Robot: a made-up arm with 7 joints. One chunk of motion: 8 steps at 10 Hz.
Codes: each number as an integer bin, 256 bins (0 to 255) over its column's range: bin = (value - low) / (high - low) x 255, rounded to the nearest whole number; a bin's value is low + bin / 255 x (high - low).
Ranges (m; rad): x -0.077..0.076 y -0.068..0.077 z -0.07..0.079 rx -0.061..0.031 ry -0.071..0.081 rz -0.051..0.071
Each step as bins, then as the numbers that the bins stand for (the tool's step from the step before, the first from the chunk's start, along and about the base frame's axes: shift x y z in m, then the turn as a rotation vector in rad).
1 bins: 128 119 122 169 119 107
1 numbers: -0.00020 -0.00033 0.00129 -0.00003 -0.00007 0.00019
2 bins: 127 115 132 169 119 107
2 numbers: -0.00080 -0.00261 0.00713 -0.00003 -0.00007 0.00019
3 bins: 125 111 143 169 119 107
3 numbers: -0.00200 -0.00488 0.01356 -0.00003 -0.00007 0.00019
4 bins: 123 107 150 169 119 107
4 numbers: -0.00320 -0.00716 0.01765 -0.00003 -0.00007 0.00019
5 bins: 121 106 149 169 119 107
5 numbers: -0.00440 -0.00773 0.01706 -0.00003 -0.00007 0.00019
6 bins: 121 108 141 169 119 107
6 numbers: -0.00440 -0.00659 0.01239 -0.00003 -0.00007 0.00019
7 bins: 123 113 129 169 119 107
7 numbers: -0.00320 -0.00375 0.00538 -0.00003 -0.00007 0.00019
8 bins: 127 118 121 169 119 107
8 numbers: -0.00080 -0.00090 0.00070 -0.00003 -0.00007 0.00019
